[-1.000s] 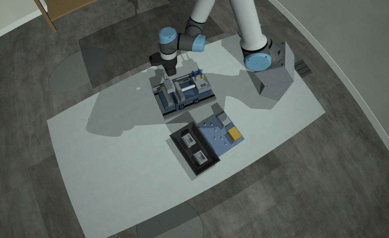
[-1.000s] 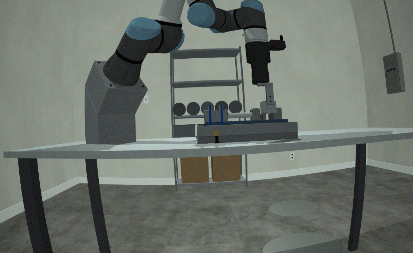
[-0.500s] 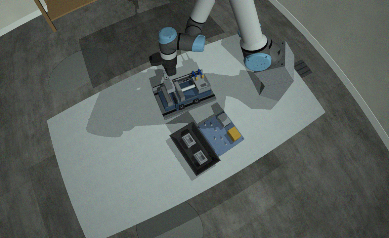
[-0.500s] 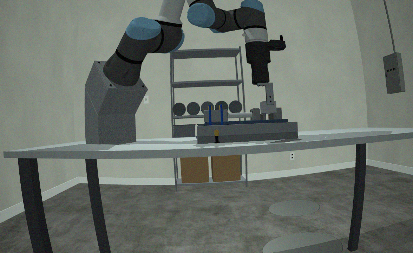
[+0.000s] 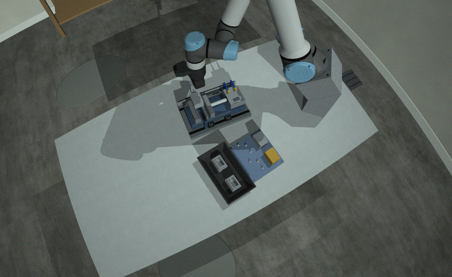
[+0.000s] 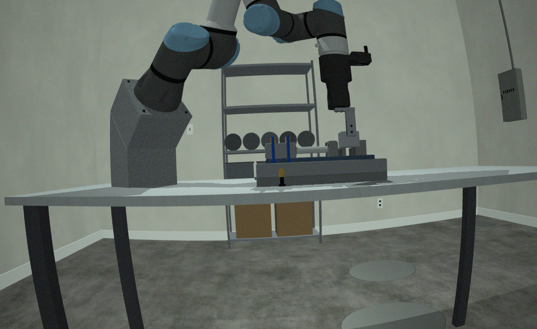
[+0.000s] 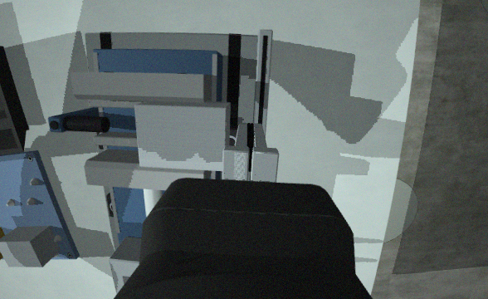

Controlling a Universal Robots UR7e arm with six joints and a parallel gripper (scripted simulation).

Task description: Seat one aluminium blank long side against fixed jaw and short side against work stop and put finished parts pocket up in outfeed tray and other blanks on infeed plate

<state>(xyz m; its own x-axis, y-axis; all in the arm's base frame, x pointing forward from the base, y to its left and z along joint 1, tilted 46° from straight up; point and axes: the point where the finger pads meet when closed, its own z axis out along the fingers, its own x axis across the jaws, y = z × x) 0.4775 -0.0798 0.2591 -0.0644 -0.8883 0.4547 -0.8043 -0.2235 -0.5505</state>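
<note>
Right now the fixed jaw is 80 mm to the left of my hand, 40 mm below it and 40 mm ahead of it. From my hand the other things lie so: vise 90 mm to the left, 80 mm below, 60 mm behind; then piston rod 90 mm to the left, 80 mm behind, 40 mm below; then hose block 160 mm behind, 100 mm to the left, 40 mm below.
</note>
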